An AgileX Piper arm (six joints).
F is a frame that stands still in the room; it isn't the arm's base.
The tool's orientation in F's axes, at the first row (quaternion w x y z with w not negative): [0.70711 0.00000 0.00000 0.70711]
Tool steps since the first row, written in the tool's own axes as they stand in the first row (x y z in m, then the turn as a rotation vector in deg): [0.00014 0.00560 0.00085 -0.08 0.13 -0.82]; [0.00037 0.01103 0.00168 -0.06 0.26 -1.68]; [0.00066 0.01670 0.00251 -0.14 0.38 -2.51]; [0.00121 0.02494 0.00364 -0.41 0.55 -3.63]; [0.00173 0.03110 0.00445 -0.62 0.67 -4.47]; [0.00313 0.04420 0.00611 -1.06 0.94 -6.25]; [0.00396 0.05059 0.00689 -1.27 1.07 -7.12]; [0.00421 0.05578 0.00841 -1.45 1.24 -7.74]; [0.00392 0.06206 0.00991 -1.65 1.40 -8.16]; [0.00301 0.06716 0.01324 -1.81 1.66 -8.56]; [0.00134 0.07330 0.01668 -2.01 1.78 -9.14]
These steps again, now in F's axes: [-0.00560 0.00014 0.00085 -0.13 -0.08 -0.82]; [-0.01103 0.00037 0.00168 -0.26 -0.06 -1.68]; [-0.01670 0.00066 0.00251 -0.38 -0.14 -2.51]; [-0.02494 0.00121 0.00364 -0.55 -0.41 -3.63]; [-0.03110 0.00173 0.00445 -0.67 -0.62 -4.47]; [-0.04420 0.00313 0.00611 -0.94 -1.06 -6.25]; [-0.05059 0.00396 0.00689 -1.07 -1.27 -7.12]; [-0.05578 0.00421 0.00841 -1.24 -1.45 -7.74]; [-0.06206 0.00392 0.00991 -1.40 -1.65 -8.16]; [-0.06716 0.00301 0.01324 -1.66 -1.81 -8.56]; [-0.07330 0.00134 0.01668 -1.78 -2.01 -9.14]
